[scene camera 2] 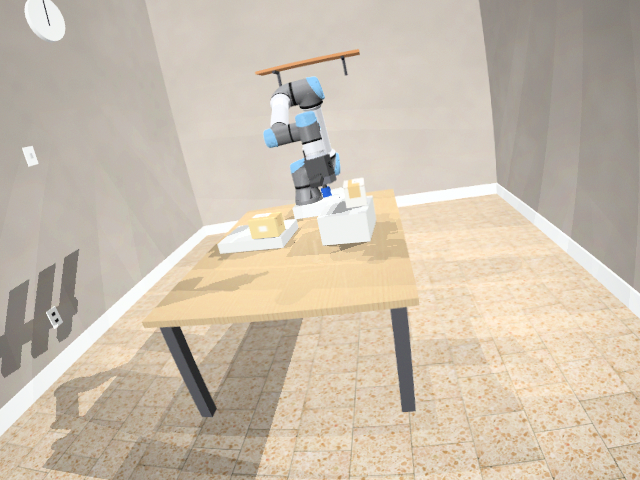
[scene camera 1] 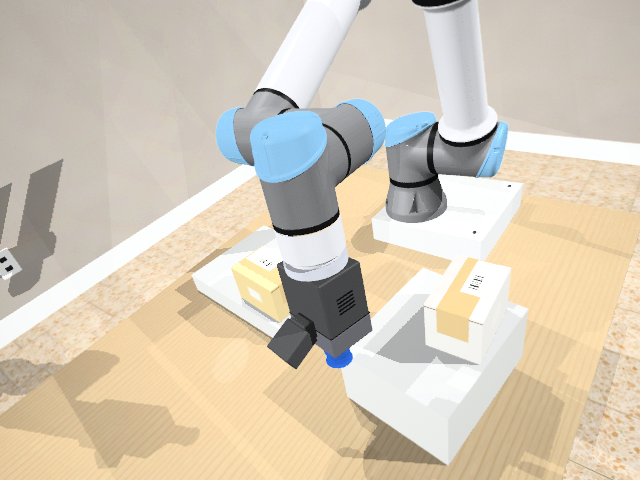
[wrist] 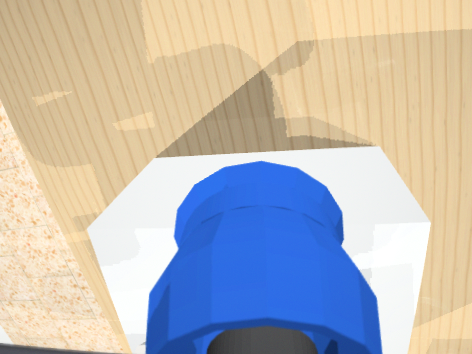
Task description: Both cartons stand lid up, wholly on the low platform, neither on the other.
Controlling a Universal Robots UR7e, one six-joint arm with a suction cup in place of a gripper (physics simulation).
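Frame: origin at the arm's base, x right, y back, z down, level; millimetres.
Seen in the pictures: hand, its tool point: [scene camera 2: 327, 196] [scene camera 1: 339, 358] [wrist: 258, 239]; arm's base, origin of its link: [scene camera 2: 309, 201] [scene camera 1: 416, 207].
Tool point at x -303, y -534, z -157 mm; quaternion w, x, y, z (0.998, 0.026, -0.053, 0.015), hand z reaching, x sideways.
Offsets run from my tool point to a thing's top centre. Level surfaces: height alone.
A yellow carton {dx +349, dy +108, dz +89 mm} [scene camera 1: 258, 289] [scene camera 2: 266, 227] stands on the low platform {dx +435, dy +160, dz +174 mm} [scene camera 1: 214, 273] [scene camera 2: 253, 245], with its barcode label facing up; my arm hides part of it in scene camera 1. A white carton {dx -43, dy +229, dz +13 mm} [scene camera 1: 492, 310] [scene camera 2: 355, 202] stands on the taller white platform {dx -6, dy +189, dz +102 mm} [scene camera 1: 403, 410] [scene camera 2: 343, 229] [wrist: 140, 200], with tape and a barcode on top. My suction cup [scene camera 1: 339, 359] [scene camera 2: 326, 192] [wrist: 260, 200] is switched on and bare. It hangs in the air over the taller platform in the wrist view, apart from both cartons, with the white carton to its right in both scene views.
The arm's white base block [scene camera 1: 429, 240] stands at the back of the wooden table {dz +222 mm} [scene camera 1: 232, 413] [scene camera 2: 289, 279]. The taller platform stands to the right of the low platform, with a strip of table between them. A wall shelf [scene camera 2: 310, 63] hangs behind the arm.
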